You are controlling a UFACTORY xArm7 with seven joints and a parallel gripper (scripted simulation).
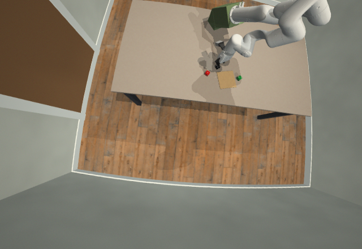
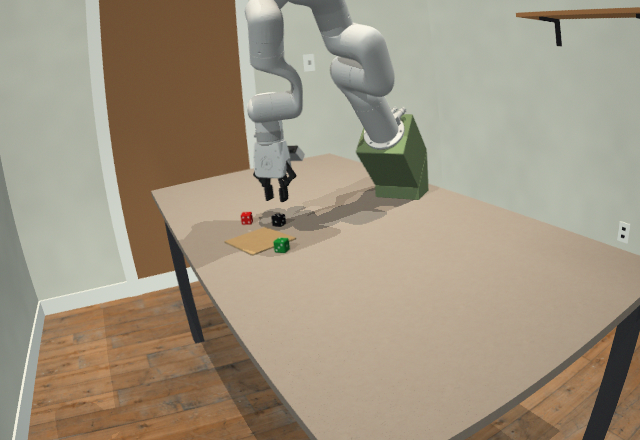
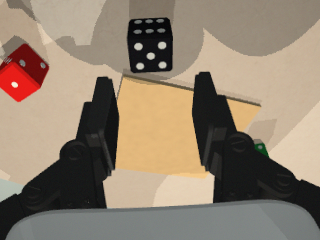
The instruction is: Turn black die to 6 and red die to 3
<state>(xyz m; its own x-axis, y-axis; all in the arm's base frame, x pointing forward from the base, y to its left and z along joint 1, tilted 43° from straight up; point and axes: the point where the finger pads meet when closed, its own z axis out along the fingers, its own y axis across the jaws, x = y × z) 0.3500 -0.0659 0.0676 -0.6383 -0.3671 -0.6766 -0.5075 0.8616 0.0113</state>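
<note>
Right now the black die is 8 cm below my hand. From my hand the other things lie so: tan mat 9 cm ahead, 9 cm to the left, 9 cm below; red die 8 cm ahead, 7 cm to the right, 8 cm below; green die 5 cm ahead, 19 cm to the left, 8 cm below.
</note>
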